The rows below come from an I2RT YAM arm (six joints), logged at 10 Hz.
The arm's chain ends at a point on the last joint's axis. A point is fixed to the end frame.
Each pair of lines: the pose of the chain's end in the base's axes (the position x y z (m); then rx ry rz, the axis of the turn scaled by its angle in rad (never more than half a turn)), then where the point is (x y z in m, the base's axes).
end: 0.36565, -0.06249, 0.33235, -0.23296, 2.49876, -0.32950
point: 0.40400 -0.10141 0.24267
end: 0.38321, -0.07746, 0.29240, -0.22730, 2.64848, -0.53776
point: 0.40383 -0.13114 0.20453
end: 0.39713, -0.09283, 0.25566, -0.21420, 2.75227, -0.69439
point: 0.40417 -0.15575 0.17188
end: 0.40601, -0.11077, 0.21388, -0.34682, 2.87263, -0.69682
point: 0.40395 -0.17390 0.12999
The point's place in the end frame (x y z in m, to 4 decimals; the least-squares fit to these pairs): 0.0273 -0.0149 0.1003
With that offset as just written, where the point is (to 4 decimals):
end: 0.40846, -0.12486, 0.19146, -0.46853, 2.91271, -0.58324
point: 0.4059 -0.1823 0.1036
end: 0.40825, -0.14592, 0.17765, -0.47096, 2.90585, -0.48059
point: 0.4074 -0.1971 0.0860
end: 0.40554, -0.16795, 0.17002, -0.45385, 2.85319, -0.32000
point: 0.4107 -0.2085 0.0733
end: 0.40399, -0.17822, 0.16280, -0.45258, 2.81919, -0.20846
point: 0.4128 -0.2109 0.0634
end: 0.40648, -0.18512, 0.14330, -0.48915, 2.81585, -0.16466
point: 0.4156 -0.2149 0.0430
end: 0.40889, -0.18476, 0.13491, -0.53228, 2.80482, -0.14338
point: 0.4190 -0.2132 0.0343
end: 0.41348, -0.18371, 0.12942, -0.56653, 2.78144, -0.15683
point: 0.4260 -0.2129 0.0293
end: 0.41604, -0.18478, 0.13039, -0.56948, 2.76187, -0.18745
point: 0.4307 -0.2158 0.0311
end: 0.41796, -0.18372, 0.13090, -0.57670, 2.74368, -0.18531
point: 0.4344 -0.2144 0.0318
